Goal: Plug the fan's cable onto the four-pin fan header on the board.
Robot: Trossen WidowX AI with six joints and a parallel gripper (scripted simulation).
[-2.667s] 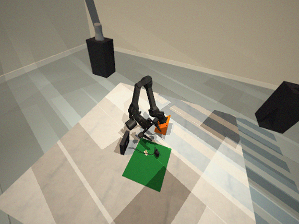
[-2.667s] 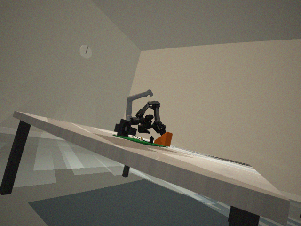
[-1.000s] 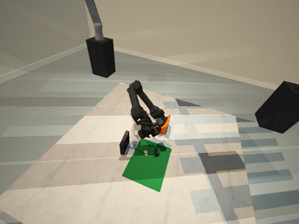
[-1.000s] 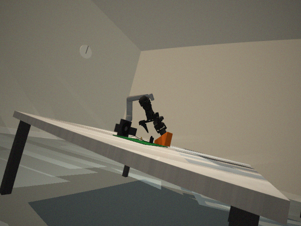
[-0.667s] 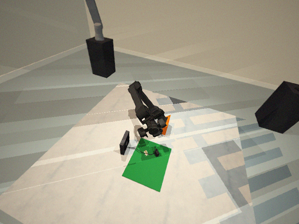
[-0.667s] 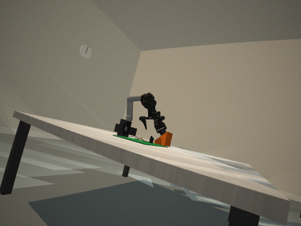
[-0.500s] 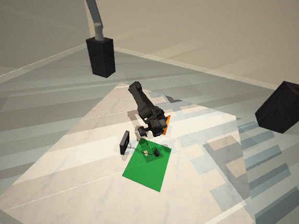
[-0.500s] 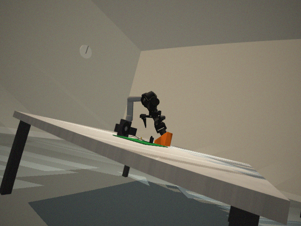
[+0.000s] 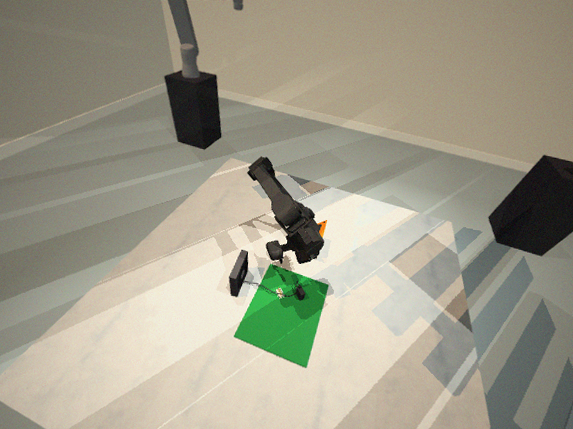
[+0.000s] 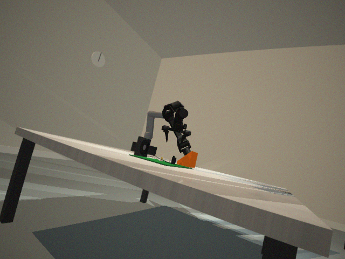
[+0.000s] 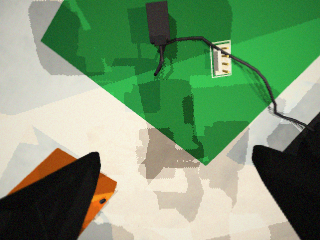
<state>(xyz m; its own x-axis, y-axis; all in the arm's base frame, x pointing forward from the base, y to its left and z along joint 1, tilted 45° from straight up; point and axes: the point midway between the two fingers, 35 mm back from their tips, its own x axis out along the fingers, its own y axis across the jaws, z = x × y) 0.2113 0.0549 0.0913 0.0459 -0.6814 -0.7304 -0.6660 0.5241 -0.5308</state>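
Right now the black fan cable plug is 100 mm below my gripper tip, 60 mm to the left of it and 50 mm ahead of it. Round my gripper tip: green board: 140 mm below, 120 mm ahead, 30 mm to the left; black fan: 160 mm to the right, 90 mm ahead, 70 mm below; four-pin header: 130 mm below, 70 mm ahead, 10 mm to the right.
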